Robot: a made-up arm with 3 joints. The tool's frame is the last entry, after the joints. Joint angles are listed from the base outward. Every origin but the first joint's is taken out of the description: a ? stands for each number. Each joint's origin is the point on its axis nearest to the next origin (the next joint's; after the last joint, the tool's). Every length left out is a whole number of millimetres.
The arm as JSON. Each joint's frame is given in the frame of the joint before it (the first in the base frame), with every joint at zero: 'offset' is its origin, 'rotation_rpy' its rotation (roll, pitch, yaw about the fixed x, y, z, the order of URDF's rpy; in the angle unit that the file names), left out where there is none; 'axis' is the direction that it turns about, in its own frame. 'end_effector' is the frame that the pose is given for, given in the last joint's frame.
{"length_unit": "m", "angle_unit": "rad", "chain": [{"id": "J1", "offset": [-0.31, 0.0, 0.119], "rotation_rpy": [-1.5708, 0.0, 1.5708], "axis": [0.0, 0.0, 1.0]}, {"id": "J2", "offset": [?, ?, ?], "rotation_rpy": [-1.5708, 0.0, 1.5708], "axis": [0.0, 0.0, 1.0]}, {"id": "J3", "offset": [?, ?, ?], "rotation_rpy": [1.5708, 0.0, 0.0], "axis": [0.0, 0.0, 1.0]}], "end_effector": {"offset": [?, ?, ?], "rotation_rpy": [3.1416, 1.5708, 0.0]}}
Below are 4 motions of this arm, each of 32 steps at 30 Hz.
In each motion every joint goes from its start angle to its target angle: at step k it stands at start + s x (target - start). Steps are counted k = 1, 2, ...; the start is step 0. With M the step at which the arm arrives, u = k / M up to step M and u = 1 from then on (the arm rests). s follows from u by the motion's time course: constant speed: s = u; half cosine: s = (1 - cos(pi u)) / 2; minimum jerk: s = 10 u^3 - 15 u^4 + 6 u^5.
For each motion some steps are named. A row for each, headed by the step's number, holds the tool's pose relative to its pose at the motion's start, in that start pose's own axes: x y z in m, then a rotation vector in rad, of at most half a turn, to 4 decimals.
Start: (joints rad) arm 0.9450 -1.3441 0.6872
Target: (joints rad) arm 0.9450 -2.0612 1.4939
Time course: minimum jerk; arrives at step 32
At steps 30, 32:
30: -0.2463 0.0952 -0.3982 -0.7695 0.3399 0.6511
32: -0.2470 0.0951 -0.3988 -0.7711 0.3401 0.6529

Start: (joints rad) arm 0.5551 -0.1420 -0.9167
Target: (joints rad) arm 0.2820 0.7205 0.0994
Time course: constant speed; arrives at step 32
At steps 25, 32:
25: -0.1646 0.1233 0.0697 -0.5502 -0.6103 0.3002
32: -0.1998 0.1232 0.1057 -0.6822 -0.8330 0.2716

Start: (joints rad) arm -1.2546 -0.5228 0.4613
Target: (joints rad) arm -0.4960 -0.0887 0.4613
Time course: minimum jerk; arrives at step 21
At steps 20, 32:
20: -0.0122 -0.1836 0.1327 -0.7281 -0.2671 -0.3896
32: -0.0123 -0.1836 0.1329 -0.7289 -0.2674 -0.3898

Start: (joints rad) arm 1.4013 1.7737 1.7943
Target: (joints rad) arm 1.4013 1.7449 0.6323
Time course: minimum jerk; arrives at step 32
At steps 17, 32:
17: -0.0028 -0.0352 0.1561 0.6489 0.0016 0.0163
32: -0.0029 -0.1251 0.2414 1.1619 0.0107 0.0286

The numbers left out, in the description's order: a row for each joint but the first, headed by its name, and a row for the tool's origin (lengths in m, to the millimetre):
J2: -0.141 0.019 0.0
J3: -0.065 0.506 0.0
tool: 0.013 -0.251 0.0

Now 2 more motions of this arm.
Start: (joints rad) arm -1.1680 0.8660 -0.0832
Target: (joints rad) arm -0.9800 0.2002 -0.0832
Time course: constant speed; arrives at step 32
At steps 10, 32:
10: -0.0012 0.0110 -0.1120 -0.0426 0.2107 0.0232
32: -0.0808 -0.0020 -0.3442 -0.1649 0.6696 0.0418

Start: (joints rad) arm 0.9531 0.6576 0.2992
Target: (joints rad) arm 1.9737 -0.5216 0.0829
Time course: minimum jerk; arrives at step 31
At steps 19, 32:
19: -0.1821 0.0394 -0.3845 -0.5740 0.7289 0.3456
32: -0.2691 -0.1132 -0.4693 -0.8798 1.0182 0.2701

